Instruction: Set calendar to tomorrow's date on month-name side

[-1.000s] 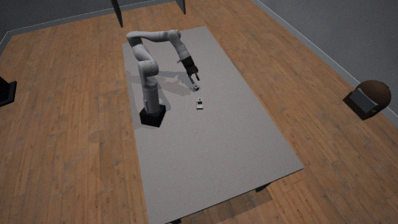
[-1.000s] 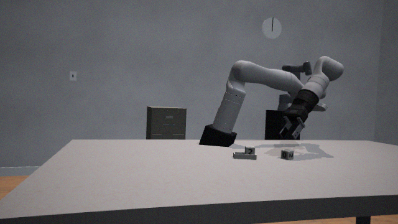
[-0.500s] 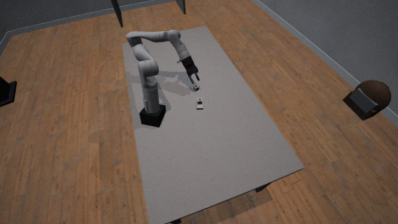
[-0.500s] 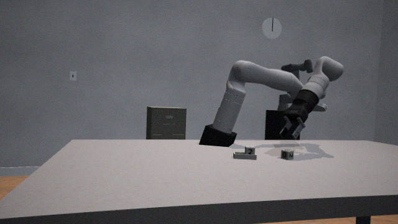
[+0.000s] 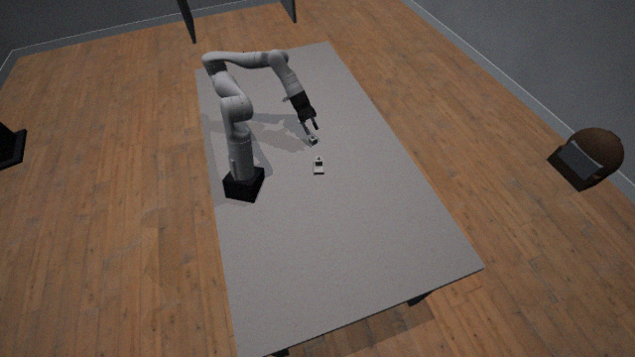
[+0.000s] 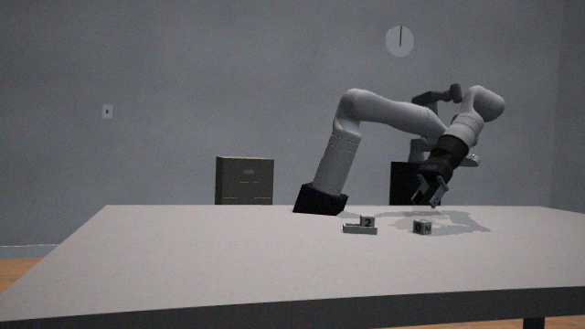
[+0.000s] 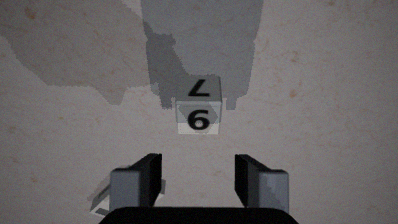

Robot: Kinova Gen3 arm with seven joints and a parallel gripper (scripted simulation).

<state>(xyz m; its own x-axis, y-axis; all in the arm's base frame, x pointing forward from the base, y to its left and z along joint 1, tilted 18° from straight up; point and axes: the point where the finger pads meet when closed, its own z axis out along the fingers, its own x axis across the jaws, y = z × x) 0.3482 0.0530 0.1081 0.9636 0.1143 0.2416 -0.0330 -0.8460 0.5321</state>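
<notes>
Now: the digit cube 70 mm below my hand and 10 mm to the right of it. Round my hand: calendar tray (160 mm to the right, 80 mm below, 50 mm behind).
</notes>
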